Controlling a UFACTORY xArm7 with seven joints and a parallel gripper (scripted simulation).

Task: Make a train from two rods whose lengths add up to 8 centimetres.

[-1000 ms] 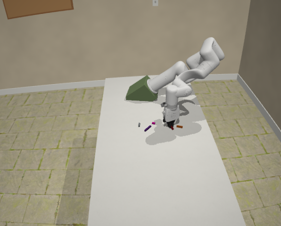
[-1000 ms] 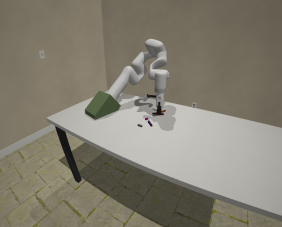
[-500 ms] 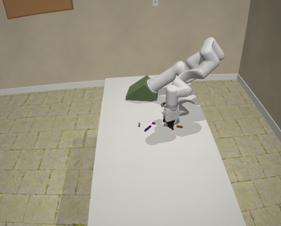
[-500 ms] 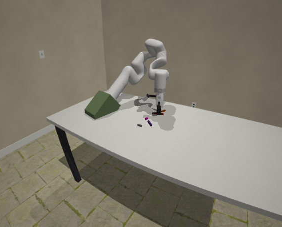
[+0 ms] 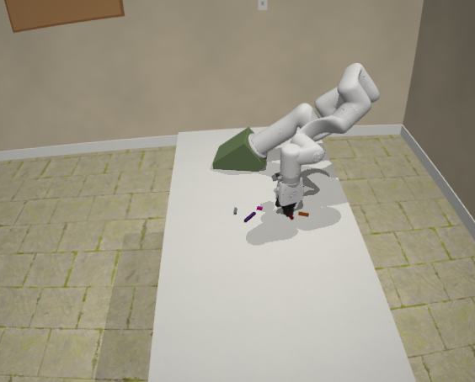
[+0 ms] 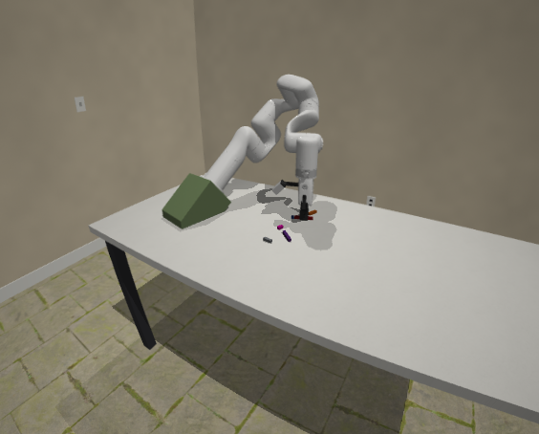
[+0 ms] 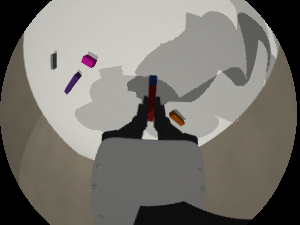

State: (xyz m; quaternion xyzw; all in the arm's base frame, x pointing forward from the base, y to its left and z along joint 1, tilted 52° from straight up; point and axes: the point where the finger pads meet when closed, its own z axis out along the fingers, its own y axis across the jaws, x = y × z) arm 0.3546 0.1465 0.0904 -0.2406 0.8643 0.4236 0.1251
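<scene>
Right now my hand is 20 mm above the red rod. Round my hand: magenta rod (120 mm to the right, 20 mm below, 20 mm behind); then orange rod (60 mm to the left, 20 mm below); then blue rod (40 mm behind, 20 mm to the right, 20 mm below).
</scene>
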